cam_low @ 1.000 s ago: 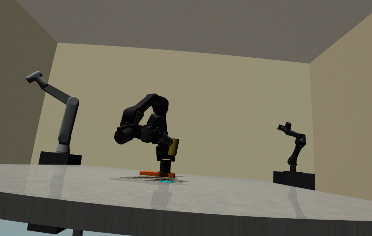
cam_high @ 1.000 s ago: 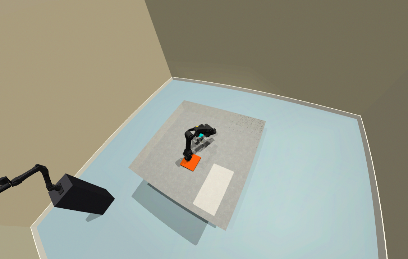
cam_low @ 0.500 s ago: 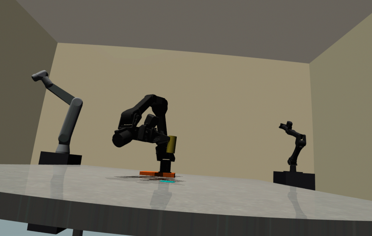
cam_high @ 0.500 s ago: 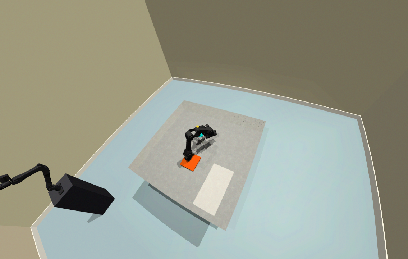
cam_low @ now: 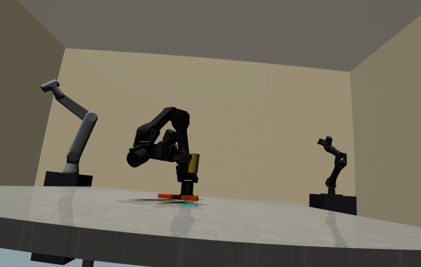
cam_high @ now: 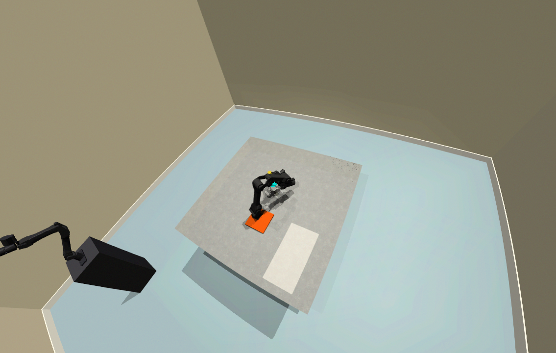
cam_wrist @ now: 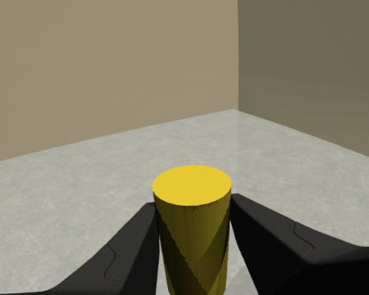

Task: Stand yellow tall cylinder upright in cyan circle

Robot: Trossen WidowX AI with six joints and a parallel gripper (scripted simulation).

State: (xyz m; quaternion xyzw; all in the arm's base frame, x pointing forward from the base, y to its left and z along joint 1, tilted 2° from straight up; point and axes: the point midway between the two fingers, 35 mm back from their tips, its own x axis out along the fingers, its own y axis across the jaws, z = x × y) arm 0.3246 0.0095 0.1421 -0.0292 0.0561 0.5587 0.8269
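Right now the cyan circle is 16 cm below my gripper tip. Also, from my gripper tip: yellow tall cylinder (2 cm below).
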